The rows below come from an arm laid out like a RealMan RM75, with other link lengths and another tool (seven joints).
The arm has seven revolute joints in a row. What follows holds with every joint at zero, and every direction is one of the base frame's.
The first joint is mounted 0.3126 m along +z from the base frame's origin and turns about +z.
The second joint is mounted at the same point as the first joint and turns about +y.
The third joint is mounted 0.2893 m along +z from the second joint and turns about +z.
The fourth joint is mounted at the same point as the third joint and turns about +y.
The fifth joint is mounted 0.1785 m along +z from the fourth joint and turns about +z.
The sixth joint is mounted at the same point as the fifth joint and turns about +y.
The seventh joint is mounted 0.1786 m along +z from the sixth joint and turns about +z.
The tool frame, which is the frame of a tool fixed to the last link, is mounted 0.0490 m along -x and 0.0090 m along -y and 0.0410 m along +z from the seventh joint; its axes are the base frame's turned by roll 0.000, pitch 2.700 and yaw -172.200 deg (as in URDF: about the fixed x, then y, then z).
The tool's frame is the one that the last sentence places.
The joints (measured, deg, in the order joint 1, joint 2, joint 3, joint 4, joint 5, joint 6, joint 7), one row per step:
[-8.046 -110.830 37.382 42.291 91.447 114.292 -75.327]
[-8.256 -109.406 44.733 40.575 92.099 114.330 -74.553]
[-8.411 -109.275 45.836 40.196 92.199 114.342 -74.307]
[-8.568 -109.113 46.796 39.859 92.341 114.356 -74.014]
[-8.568 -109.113 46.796 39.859 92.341 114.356 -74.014]
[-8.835 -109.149 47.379 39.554 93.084 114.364 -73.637]
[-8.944 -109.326 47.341 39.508 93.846 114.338 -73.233]
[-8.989 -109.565 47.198 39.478 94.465 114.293 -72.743]
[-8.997 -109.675 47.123 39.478 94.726 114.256 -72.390]
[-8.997 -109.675 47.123 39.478 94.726 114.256 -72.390]
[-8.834 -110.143 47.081 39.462 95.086 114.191 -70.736]
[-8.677 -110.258 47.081 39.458 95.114 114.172 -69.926]
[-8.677 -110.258 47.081 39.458 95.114 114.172 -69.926]
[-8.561 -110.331 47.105 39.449 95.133 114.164 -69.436]
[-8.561 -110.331 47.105 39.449 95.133 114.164 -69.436]
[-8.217 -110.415 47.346 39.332 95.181 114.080 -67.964]
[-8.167 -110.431 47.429 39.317 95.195 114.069 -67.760]
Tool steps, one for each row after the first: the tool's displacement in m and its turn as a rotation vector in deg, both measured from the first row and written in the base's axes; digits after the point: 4 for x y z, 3 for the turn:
[-0.0013 -0.0164 -0.0170 -7.264 1.822 -2.088]
[-0.0009 -0.0187 -0.0199 -8.332 1.997 -2.526]
[-0.0009 -0.0206 -0.0223 -9.256 2.257 -2.962]
[-0.0009 -0.0206 -0.0223 -9.256 2.257 -2.962]
[-0.0012 -0.0225 -0.0259 -10.271 2.672 -3.356]
[-0.0018 -0.0235 -0.0282 -10.625 3.063 -3.557]
[-0.0022 -0.0240 -0.0304 -10.709 3.342 -3.750]
[-0.0025 -0.0241 -0.0313 -10.629 3.521 -3.914]
[-0.0025 -0.0241 -0.0313 -10.629 3.521 -3.914]
[-0.0023 -0.0246 -0.0345 -9.899 3.888 -4.806]
[-0.0026 -0.0249 -0.0351 -9.432 4.091 -5.199]
[-0.0026 -0.0249 -0.0351 -9.432 4.091 -5.199]
[-0.0028 -0.0253 -0.0356 -9.179 4.207 -5.423]
[-0.0028 -0.0253 -0.0356 -9.179 4.207 -5.423]
[-0.0042 -0.0267 -0.0368 -8.554 4.675 -6.053]
[-0.0043 -0.0270 -0.0371 -8.519 4.746 -6.158]

